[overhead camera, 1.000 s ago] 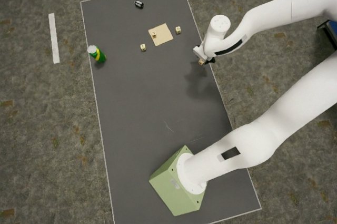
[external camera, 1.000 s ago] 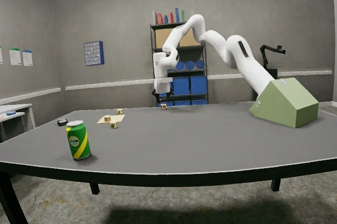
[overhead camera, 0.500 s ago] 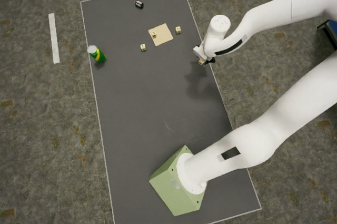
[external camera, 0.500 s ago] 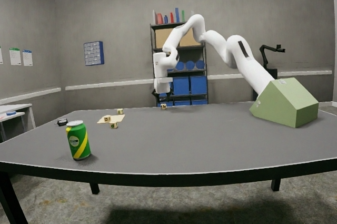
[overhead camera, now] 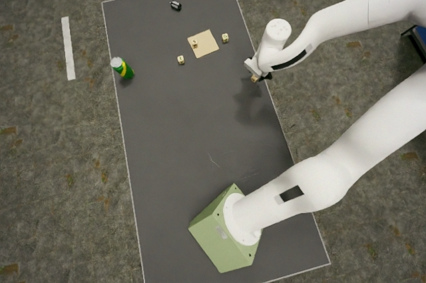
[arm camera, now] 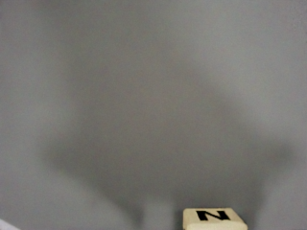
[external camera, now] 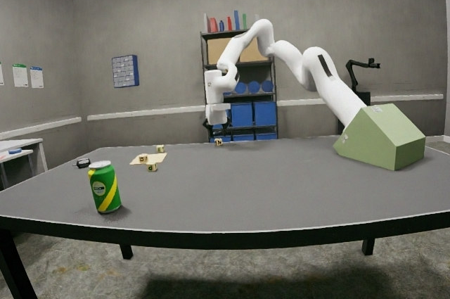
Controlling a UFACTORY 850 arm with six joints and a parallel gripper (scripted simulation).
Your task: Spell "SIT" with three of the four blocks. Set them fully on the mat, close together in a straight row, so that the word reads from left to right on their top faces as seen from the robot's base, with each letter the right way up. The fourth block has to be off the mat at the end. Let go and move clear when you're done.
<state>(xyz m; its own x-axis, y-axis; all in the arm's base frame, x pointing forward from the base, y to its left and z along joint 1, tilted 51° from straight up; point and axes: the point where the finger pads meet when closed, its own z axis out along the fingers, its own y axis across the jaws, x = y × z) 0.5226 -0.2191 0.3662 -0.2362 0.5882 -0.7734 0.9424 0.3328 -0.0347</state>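
The tan mat lies 330 mm ahead of my hand, 140 mm to the left of it and 50 mm below it. Round my hand: small black object 640 mm ahead, 170 mm to the left, 40 mm below; then yellow can 590 mm to the left, 370 mm ahead, 10 mm above.
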